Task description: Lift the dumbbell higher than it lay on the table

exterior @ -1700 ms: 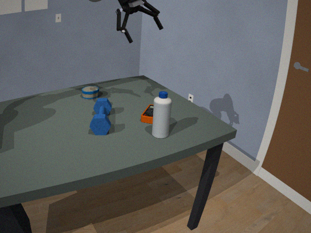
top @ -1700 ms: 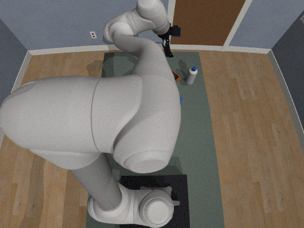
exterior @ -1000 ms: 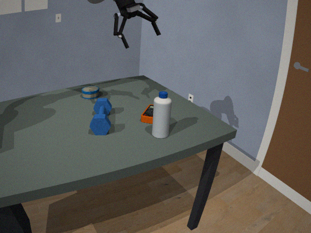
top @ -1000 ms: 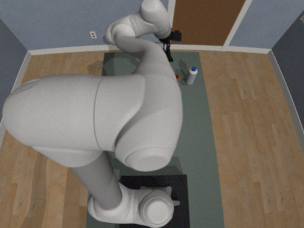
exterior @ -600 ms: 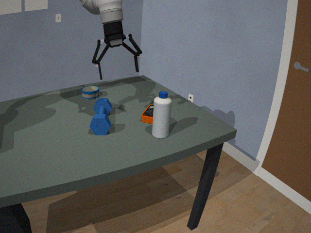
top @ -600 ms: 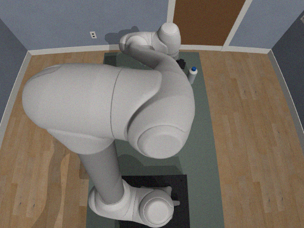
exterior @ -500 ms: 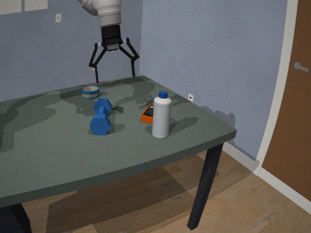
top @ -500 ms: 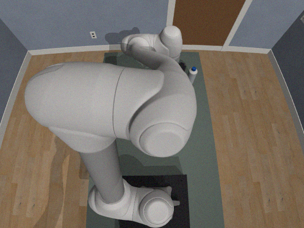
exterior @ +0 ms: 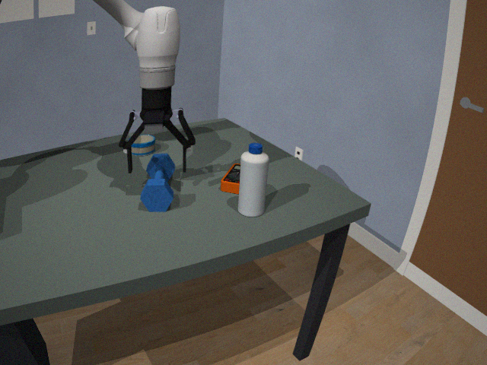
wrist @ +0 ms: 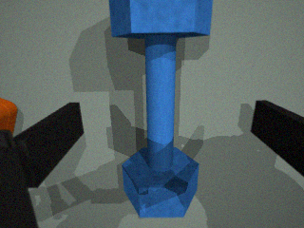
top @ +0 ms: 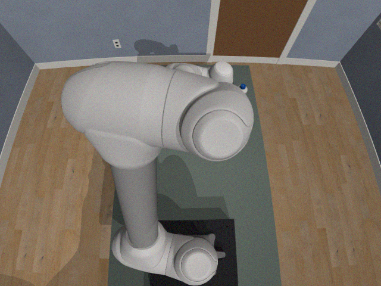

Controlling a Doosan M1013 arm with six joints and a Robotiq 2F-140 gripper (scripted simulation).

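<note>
My gripper is now 40 mm above the blue dumbbell. From my hand the other things lie so: tape roll (40 mm ahead, 320 mm to the left, 50 mm below).
</note>
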